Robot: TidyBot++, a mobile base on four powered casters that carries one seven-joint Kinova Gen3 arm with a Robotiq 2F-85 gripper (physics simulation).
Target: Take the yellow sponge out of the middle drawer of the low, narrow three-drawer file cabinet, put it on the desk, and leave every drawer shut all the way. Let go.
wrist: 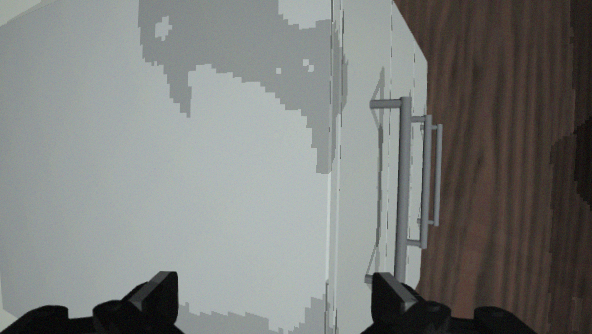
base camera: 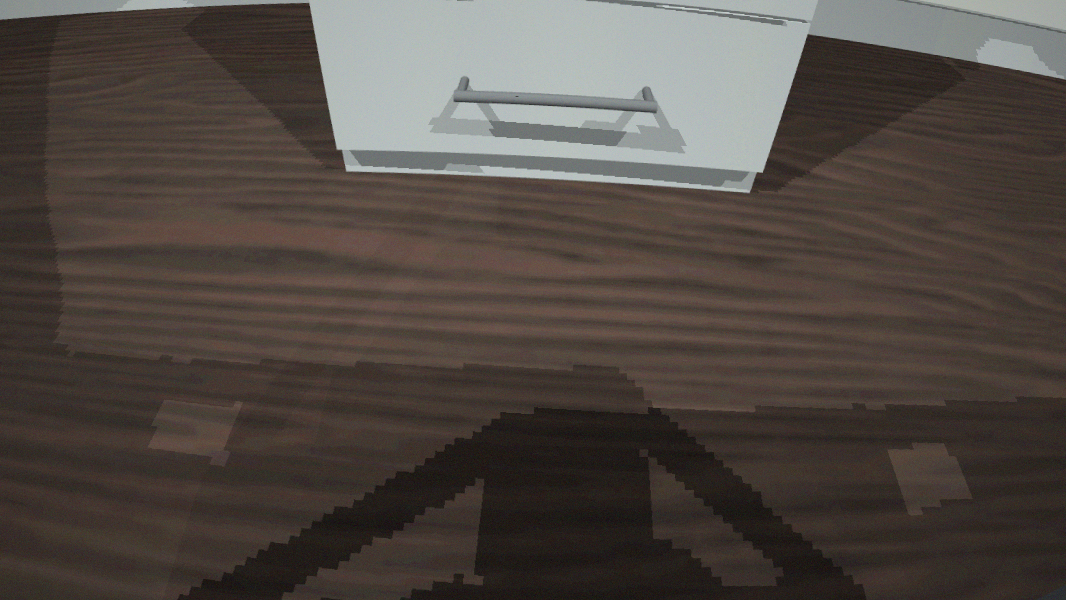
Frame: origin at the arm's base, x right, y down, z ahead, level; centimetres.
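Seen in the pictures: gripper, fingertip midpoint: (wrist: 275, 294).
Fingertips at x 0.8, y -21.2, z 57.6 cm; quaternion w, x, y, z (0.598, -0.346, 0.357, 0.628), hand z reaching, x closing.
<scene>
Offsets run from my fingertips to a thing's top centre. "*": to the spot under its first point. Level surfaces: height alone.
The white file cabinet (base camera: 395, 52) (wrist: 225, 200) shows its lowest drawer front and bar handle {* dy +49.1, dx +2.4, dz -2.5 cm} (base camera: 555, 101) at the top of the base camera view. In the wrist view I look down on its flat top, with the top handle {* dy +17.8, dx +2.9, dz -2.3 cm} (wrist: 404, 190), middle handle {* dy +33.3, dx +2.0, dz -2.2 cm} (wrist: 426, 185) and bottom handle {* dy +48.8, dx +2.4, dz -2.2 cm} (wrist: 438, 175) stacked at the right. The drawer fronts look in line, with none clearly pulled out. My gripper (wrist: 275, 294) is open and empty above the cabinet; its right finger hides the near end of the top handle. The yellow sponge and the desk do not show.
Dark wooden floor {dy +60.8 cm} (base camera: 522, 298) (wrist: 480, 200) lies in front of the cabinet, with a frame-shaped dark shadow across its near part. Pale wall shows behind the cabinet on both sides in the base camera view.
</scene>
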